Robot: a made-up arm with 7 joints.
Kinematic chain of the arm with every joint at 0, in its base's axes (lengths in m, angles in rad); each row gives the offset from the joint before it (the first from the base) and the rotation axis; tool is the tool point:
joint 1: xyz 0 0 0.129 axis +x
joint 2: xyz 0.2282 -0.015 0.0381 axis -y
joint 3: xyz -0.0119 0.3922 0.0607 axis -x
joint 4: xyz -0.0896 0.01 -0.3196 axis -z
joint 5: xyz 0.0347 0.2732 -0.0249 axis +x
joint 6: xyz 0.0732 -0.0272 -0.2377 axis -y
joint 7: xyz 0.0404 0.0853 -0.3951 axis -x
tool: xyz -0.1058 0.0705 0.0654
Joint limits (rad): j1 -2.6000..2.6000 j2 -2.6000..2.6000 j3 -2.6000..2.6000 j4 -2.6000..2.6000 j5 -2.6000..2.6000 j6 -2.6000..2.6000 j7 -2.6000..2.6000
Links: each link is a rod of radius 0.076 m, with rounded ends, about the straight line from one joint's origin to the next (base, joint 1, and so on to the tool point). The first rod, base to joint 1, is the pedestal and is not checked.
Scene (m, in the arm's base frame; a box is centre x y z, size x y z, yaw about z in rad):
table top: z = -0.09
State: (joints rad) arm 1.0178 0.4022 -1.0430 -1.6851 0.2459 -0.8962 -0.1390
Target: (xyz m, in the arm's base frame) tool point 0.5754 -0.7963 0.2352
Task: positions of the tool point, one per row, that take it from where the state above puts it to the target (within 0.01 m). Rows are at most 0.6 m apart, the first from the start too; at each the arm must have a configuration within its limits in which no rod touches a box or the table.
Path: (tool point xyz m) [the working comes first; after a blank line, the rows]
Joints at the target: 1.7076 -0.9374 -2.4734 -0.1303 0.9240 -1.2766 -0.1722
Straight joint move there: clear.

1: -0.3587 0.6794 0.8791
2: -0.4415 0.1824 1.1010
3: -0.3194 -0.3551 1.1095
4: -0.0391 -0.7590 0.9041
5: 0.2972 -0.9105 0.5703
6: 0.5754 -0.7963 0.2352

